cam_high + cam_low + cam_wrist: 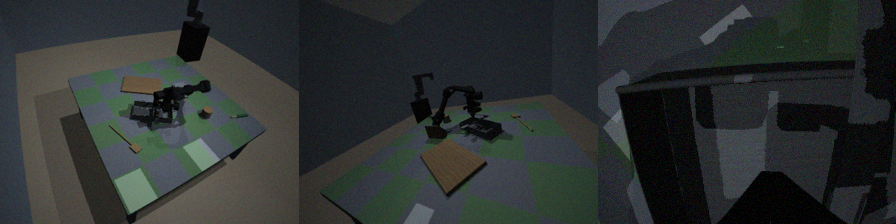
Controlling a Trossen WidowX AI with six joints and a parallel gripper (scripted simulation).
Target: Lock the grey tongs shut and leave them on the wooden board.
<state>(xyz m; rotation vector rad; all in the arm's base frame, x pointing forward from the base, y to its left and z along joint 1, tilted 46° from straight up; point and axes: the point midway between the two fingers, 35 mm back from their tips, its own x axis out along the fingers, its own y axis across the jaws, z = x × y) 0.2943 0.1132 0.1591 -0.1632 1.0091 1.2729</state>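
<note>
My gripper tip is 70 mm to the left of the roasting tin, 60 mm short of it and 40 mm above it. Also, from my gripper tip: wooden board (440 mm to the right, 60 mm below, 10 mm behind); then small brown cylinder (360 mm behind, 80 mm to the left, 40 mm below).
</note>
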